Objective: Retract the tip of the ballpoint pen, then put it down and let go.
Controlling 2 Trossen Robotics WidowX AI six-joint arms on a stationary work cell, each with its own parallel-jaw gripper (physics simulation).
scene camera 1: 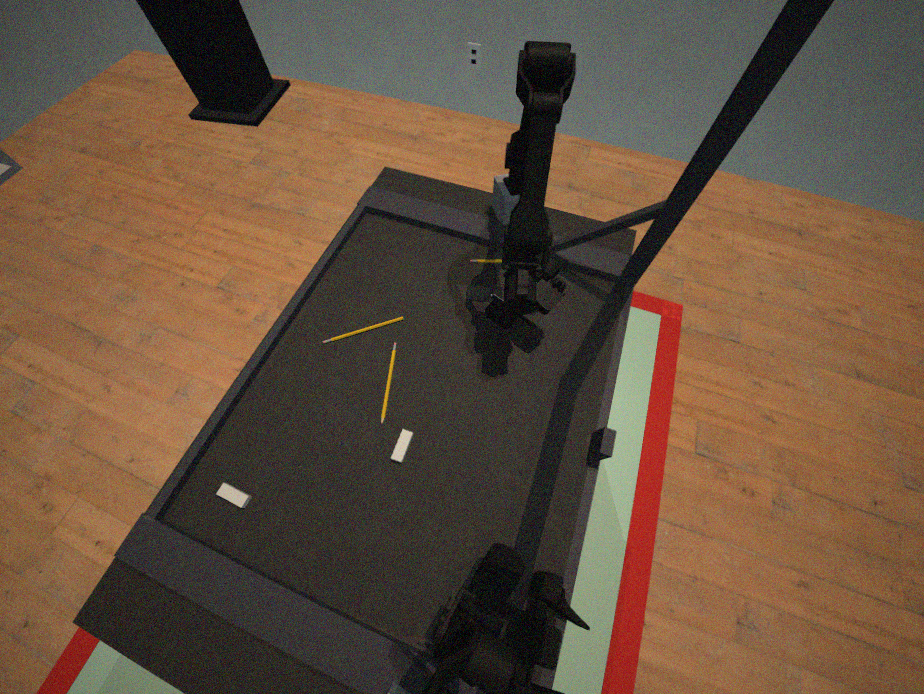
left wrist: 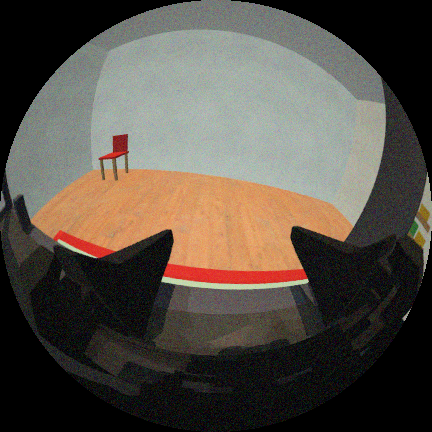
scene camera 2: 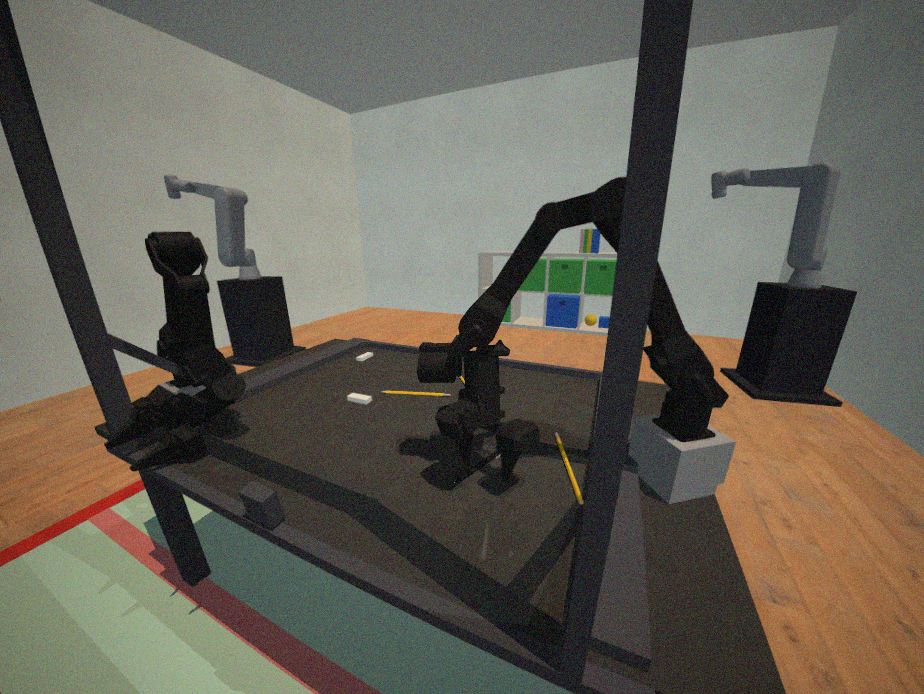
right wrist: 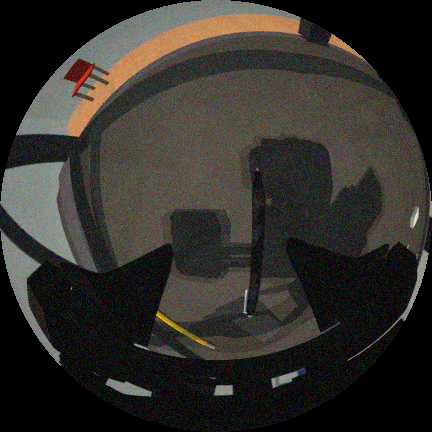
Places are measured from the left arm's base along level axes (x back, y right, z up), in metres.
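Pixels of known places: left gripper, fingertip midpoint: (scene camera 1: 582, 663) (left wrist: 233, 234) (scene camera 2: 117, 458); right gripper, fingertip midpoint: (scene camera 2: 485, 471) (right wrist: 231, 247); left arm's base, origin of the base link: (scene camera 2: 189, 381); right arm's base, origin of the base link: (scene camera 1: 518, 185) (scene camera 2: 682, 428).
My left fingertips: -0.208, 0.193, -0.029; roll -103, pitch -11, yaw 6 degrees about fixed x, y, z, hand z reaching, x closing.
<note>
For each thing: its top centre in the pictures, then the offset to it from my left fingertips, as dx, dy, dz. Level surfaces: height alone.
- black ballpoint pen, middle of its top: (right wrist: 255, 266) (scene camera 2: 482, 460) (scene camera 1: 514, 309) -0.541, -0.359, -0.020
- dark table, its level: dz -0.030
- pencil, middle of its top: (right wrist: 164, 321) (scene camera 2: 567, 460) (scene camera 1: 507, 259) -0.669, -0.437, -0.022
The black ballpoint pen (right wrist: 257, 235) lies on the dark table (right wrist: 165, 130). In the right wrist view it runs up and down between the spread fingers, nearer the right-hand one. A small pale point shows at its upper end, and its silver clip and push-button end are at the bottom. My right gripper (scene camera 1: 516, 306) (scene camera 2: 485, 474) (right wrist: 231, 247) is open, low over the pen, with nothing held. My left gripper (scene camera 1: 526, 593) (scene camera 2: 160, 433) (left wrist: 233, 234) is open and empty at the table's near end in scene camera 1, far from the pen.
Yellow pencils (scene camera 1: 363, 330) (scene camera 1: 388, 382) (scene camera 2: 415, 392) lie on the table. Another pencil (scene camera 1: 487, 260) (scene camera 2: 567, 468) (right wrist: 182, 330) lies close to the right gripper. Two white blocks (scene camera 1: 401, 445) (scene camera 1: 233, 495) (scene camera 2: 359, 398) lie farther off. Dark frame posts (scene camera 2: 646, 224) rise beside the table.
</note>
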